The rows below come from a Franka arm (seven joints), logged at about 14 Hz.
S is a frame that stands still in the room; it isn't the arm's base.
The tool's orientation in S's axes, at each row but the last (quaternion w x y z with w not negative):
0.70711, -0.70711, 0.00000, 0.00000
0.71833, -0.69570, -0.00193, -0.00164
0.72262, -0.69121, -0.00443, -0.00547
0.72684, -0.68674, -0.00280, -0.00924
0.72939, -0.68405, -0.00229, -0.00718
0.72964, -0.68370, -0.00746, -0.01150
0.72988, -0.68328, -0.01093, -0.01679
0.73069, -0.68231, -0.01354, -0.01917
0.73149, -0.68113, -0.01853, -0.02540
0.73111, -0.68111, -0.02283, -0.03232
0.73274, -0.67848, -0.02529, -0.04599
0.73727, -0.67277, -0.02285, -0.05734
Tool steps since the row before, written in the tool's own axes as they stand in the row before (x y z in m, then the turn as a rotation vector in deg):
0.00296, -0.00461, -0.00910, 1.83, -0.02, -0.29
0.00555, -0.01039, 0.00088, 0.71, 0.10, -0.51
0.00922, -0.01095, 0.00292, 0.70, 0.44, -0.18
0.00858, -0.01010, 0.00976, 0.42, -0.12, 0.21
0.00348, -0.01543, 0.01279, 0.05, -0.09, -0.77
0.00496, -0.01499, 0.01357, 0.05, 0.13, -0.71
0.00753, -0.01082, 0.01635, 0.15, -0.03, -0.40
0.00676, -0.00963, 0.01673, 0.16, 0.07, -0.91
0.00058, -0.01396, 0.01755, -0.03, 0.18, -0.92
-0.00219, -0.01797, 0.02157, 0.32, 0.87, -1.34
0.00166, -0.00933, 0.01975, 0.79, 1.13, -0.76
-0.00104, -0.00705, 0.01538, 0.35, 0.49, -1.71
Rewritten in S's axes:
0.00296, -0.00910, 0.00461, 1.83, -0.29, 0.02
0.00550, 0.00055, 0.01044, 0.71, -0.51, -0.11
0.00907, 0.00241, 0.01120, 0.71, -0.16, -0.44
0.00849, 0.00909, 0.01078, 0.42, 0.20, 0.14
0.00335, 0.01175, 0.01626, 0.04, -0.77, 0.04
0.00462, 0.01254, 0.01597, 0.05, -0.70, -0.17
0.00721, 0.01553, 0.01216, 0.15, -0.40, 0.01
0.00641, 0.01597, 0.01105, 0.16, -0.90, -0.12
-0.00016, 0.01651, 0.01519, -0.03, -0.90, -0.25
-0.00336, 0.02029, 0.01924, 0.37, -1.28, -0.94
0.00120, 0.01893, 0.01096, 0.88, -0.70, -1.10
-0.00118, 0.01473, 0.00830, 0.33, -1.68, -0.61

